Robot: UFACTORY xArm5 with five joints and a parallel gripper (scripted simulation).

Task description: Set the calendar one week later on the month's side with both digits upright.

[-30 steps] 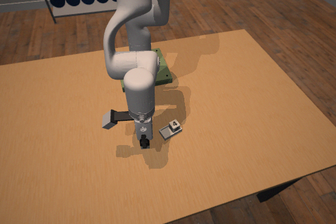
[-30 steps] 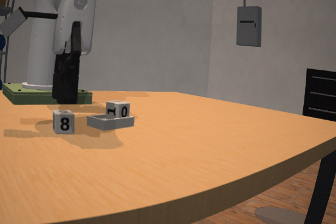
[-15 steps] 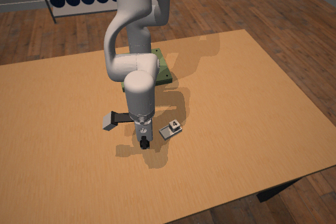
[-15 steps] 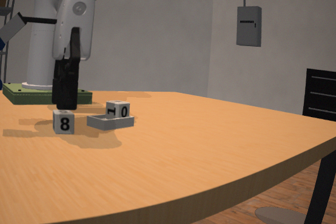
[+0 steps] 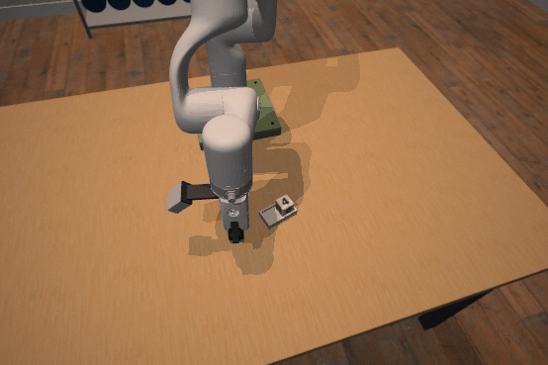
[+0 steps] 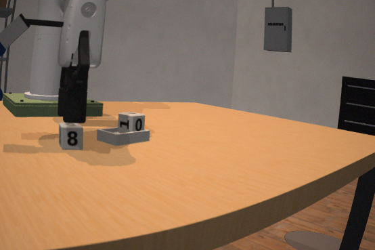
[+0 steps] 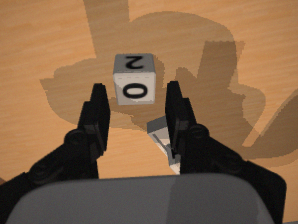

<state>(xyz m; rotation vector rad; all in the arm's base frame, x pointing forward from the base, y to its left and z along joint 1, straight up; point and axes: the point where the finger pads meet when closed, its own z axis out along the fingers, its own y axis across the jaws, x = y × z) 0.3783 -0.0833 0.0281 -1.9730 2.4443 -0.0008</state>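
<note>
Right now my hand is 40 mm above the digit cube. From my hand the other things lie so: tray (110 mm to the left, 50 mm below, 30 mm behind).
</note>
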